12 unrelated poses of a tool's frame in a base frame.
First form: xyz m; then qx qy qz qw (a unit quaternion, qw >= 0).
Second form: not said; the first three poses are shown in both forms.
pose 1, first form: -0.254 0.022 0.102 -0.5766 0.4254 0.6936 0.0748
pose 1, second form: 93.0 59.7 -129.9 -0.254 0.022 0.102
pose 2, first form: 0.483 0.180 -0.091 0.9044 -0.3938 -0.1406 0.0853
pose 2, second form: 164.3 10.8 -48.5 0.483 0.180 -0.091
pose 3, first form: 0.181 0.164 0.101 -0.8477 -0.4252 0.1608 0.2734
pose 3, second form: -143.1 2.3 54.0 0.181 0.164 0.101
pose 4, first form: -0.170 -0.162 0.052 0.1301 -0.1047 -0.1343 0.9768
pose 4, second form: 16.6 -9.8 -17.1 -0.170 -0.162 0.052
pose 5, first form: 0.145 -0.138 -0.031 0.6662 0.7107 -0.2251 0.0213
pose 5, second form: -162.0 19.3 96.8 0.145 -0.138 -0.031
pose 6, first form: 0.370 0.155 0.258 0.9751 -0.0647 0.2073 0.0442
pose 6, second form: 176.3 -24.2 -6.8 0.370 0.155 0.258
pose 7, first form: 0.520 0.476 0.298 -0.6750 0.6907 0.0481 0.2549
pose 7, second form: -162.2 24.6 -87.4 0.520 0.476 0.298
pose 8, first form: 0.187 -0.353 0.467 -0.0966 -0.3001 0.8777 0.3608
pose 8, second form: -36.7 -2.7 136.2 0.187 -0.353 0.467
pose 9, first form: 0.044 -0.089 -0.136 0.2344 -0.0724 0.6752 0.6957
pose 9, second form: 14.6 -24.7 85.1 0.044 -0.089 -0.136
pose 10, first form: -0.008 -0.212 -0.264 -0.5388 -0.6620 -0.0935 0.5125
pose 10, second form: -136.9 -51.2 80.3 -0.008 -0.212 -0.264
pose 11, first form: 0.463 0.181 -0.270 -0.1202 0.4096 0.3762 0.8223
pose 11, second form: 9.9 49.8 53.8 0.463 0.181 -0.270
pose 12, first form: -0.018 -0.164 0.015 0.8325 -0.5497 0.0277 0.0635
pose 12, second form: 175.7 -6.7 -66.6 -0.018 -0.164 0.015
